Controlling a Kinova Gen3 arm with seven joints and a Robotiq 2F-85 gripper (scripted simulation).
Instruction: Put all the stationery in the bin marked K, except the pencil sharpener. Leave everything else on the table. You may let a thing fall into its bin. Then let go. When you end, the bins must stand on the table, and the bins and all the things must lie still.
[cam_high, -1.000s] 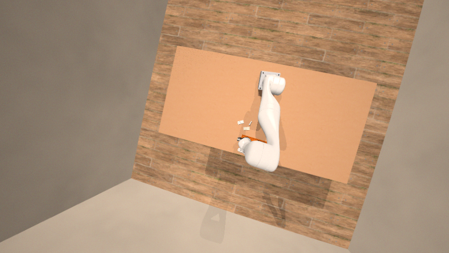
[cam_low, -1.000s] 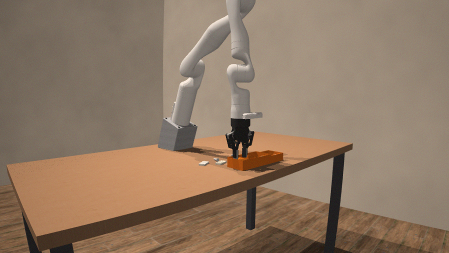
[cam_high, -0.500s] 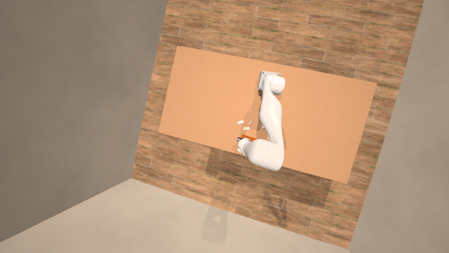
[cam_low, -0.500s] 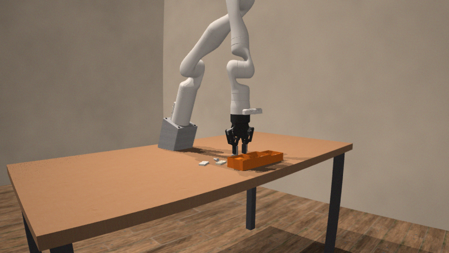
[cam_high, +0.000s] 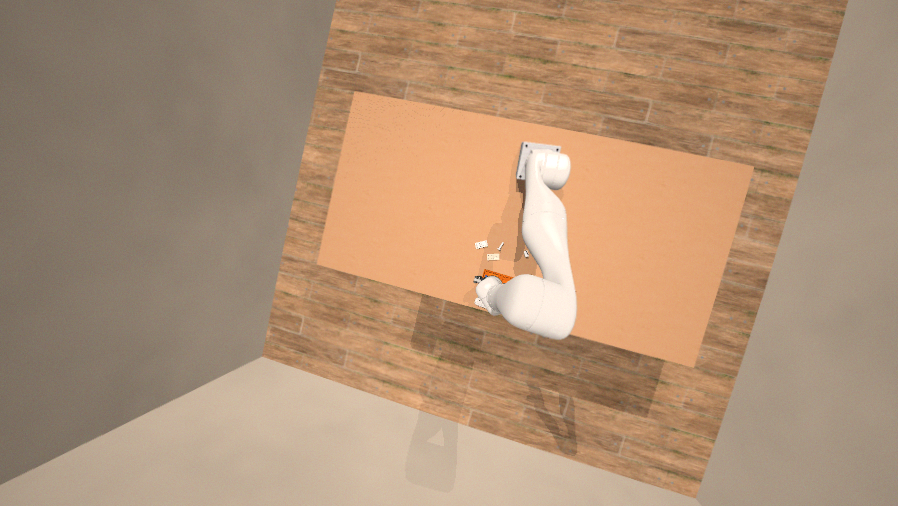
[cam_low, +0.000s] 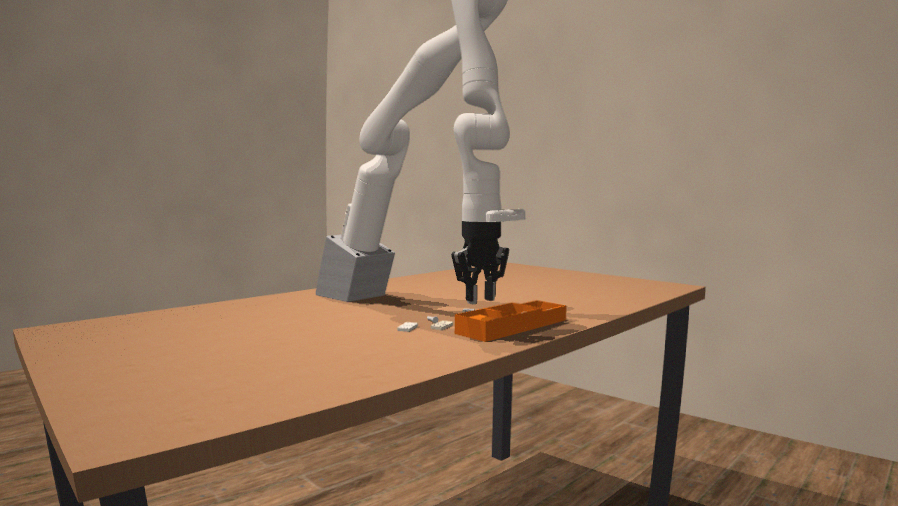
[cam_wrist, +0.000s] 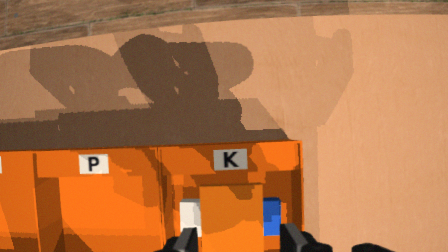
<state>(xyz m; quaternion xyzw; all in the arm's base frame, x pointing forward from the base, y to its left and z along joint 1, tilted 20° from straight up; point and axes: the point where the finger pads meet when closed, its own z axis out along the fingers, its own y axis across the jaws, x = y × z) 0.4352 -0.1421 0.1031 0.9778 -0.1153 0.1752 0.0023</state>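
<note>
My gripper is now 5 cm above the orange flat pad. From my hand the other things lie so: tray 3 cm ahead, 8 cm to the left, 6 cm below; then blue eraser 1 cm to the left, 7 cm below; then small bolt 13 cm behind, 3 cm to the left, 7 cm below.
</note>
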